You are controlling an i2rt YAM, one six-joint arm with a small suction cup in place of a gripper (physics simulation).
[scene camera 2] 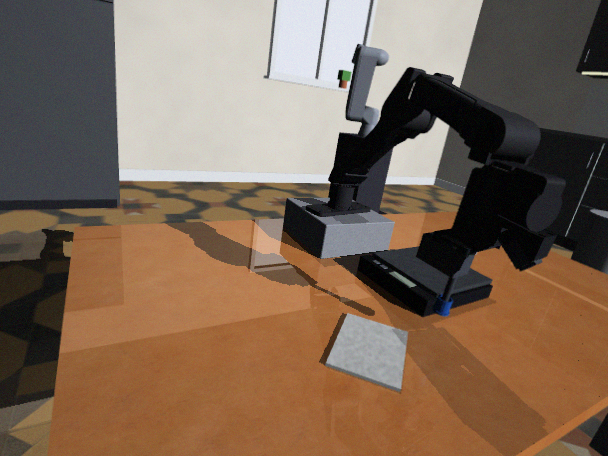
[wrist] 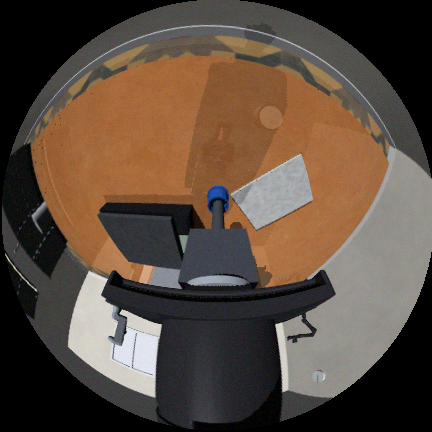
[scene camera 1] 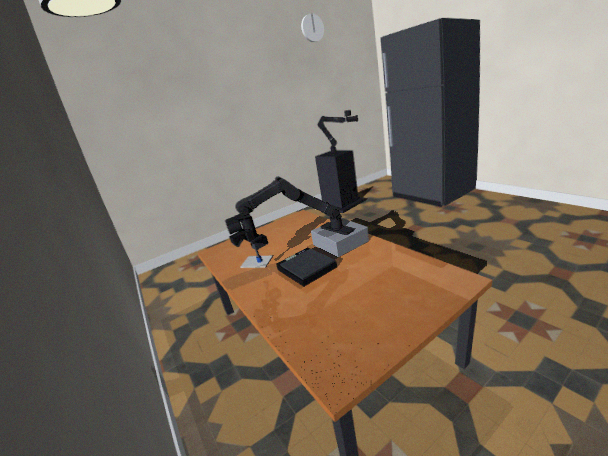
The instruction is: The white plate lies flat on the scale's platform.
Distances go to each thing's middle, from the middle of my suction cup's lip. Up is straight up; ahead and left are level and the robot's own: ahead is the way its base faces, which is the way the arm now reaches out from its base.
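White plate (scene camera 2: 366,349): my suction cup is 12 cm to the left of it, 4 cm past it and 7 cm above it. Black scale (scene camera 2: 415,283): 18 cm to the left of my suction cup, 15 cm behind it and 5 cm below it. Going by their middles, the white plate is the nearest to my suction cup of the things named here.
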